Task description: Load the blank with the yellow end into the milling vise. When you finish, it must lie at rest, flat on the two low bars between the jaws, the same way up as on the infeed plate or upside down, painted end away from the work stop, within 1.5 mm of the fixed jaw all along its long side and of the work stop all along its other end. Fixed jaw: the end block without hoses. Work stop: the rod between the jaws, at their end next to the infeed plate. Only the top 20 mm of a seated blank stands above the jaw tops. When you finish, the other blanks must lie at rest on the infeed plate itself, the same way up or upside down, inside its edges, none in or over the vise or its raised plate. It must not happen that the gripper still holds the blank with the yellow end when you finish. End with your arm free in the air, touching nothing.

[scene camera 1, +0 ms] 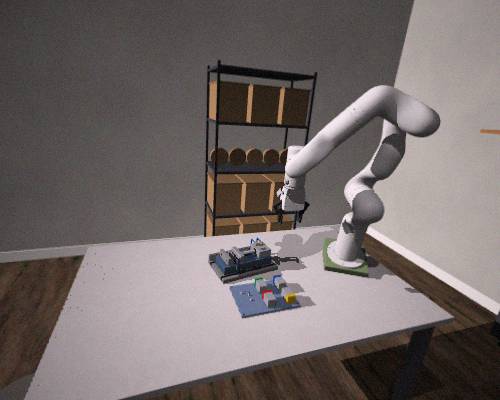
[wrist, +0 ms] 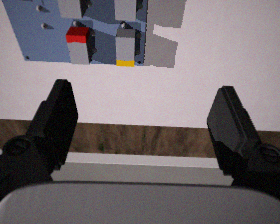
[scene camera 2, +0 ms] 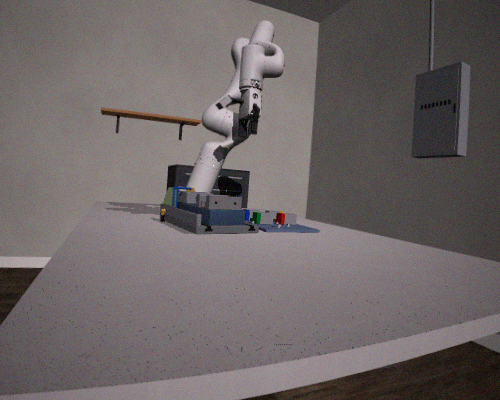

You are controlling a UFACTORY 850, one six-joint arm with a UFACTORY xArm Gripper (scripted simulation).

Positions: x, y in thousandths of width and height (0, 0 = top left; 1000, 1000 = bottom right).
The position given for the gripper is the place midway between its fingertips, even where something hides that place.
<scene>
In view: the gripper (scene camera 2: 495, 339) and a red-ended blank (wrist: 280, 176).
The gripper also shows in the wrist view (wrist: 516, 449).
</scene>
